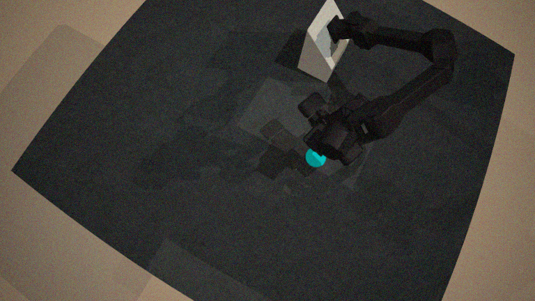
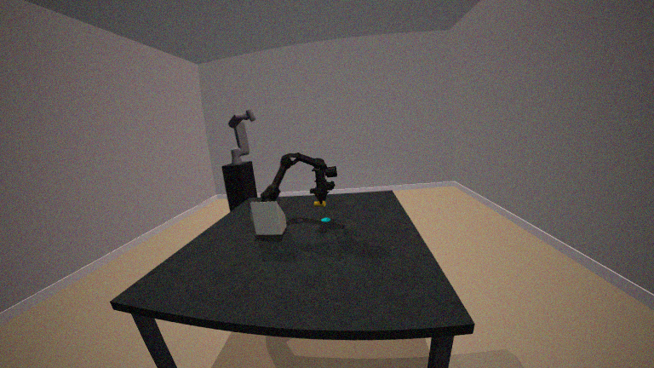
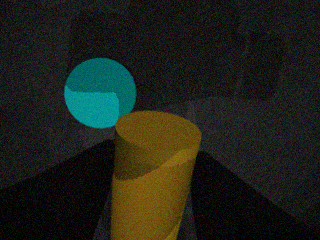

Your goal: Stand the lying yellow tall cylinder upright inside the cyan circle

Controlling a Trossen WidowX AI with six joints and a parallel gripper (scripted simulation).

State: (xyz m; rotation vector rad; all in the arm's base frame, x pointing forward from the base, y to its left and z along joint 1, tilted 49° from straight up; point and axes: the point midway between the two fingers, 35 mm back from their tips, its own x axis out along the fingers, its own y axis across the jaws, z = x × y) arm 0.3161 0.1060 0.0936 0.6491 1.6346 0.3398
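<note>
The cyan circle is 12 cm below my gripper tip and 2 cm to the left of it. The rest, counted from my gripper tip: yellow tall cylinder: 2 cm behind.
</note>
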